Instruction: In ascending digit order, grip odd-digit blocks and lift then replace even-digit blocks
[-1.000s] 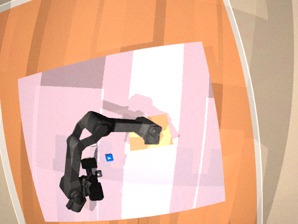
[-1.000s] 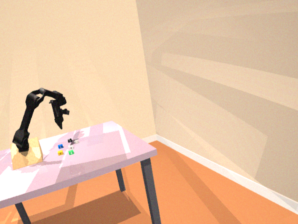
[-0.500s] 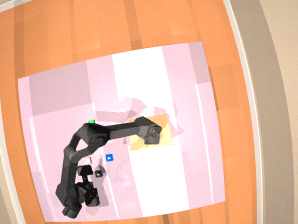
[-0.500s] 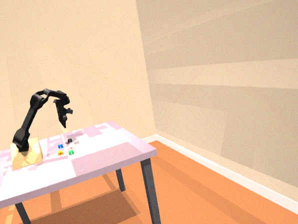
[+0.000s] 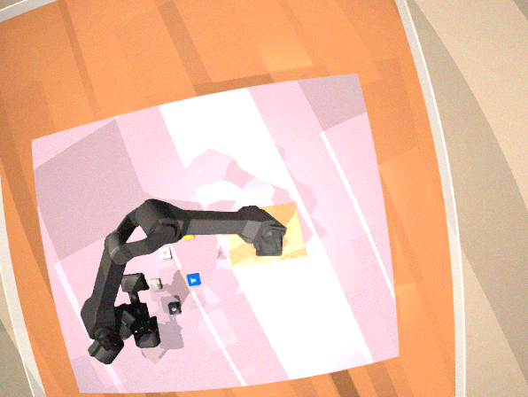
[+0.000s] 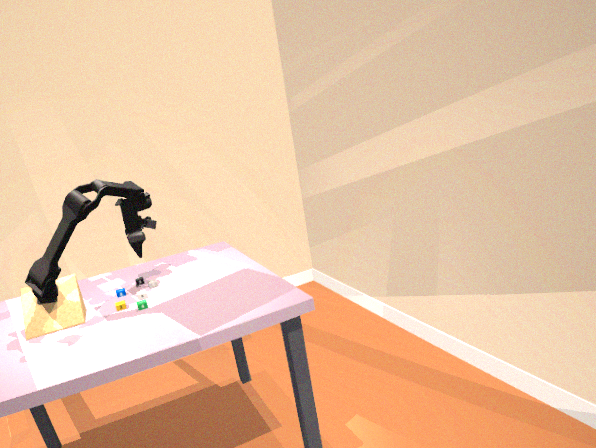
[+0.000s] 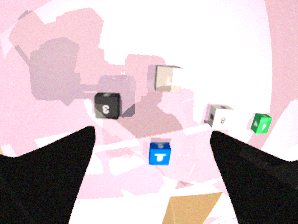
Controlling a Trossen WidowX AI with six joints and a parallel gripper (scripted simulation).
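Right now the yellow block is 170 mm to the right of my gripper tip, 110 mm below it and 90 mm behind it. Round my gripper tip: black block 110 mm below, 50 mm to the left, 30 mm behind; then white block 120 mm to the right, 110 mm below, 20 mm behind; then blue block 110 mm below, 100 mm behind, 40 mm to the right.
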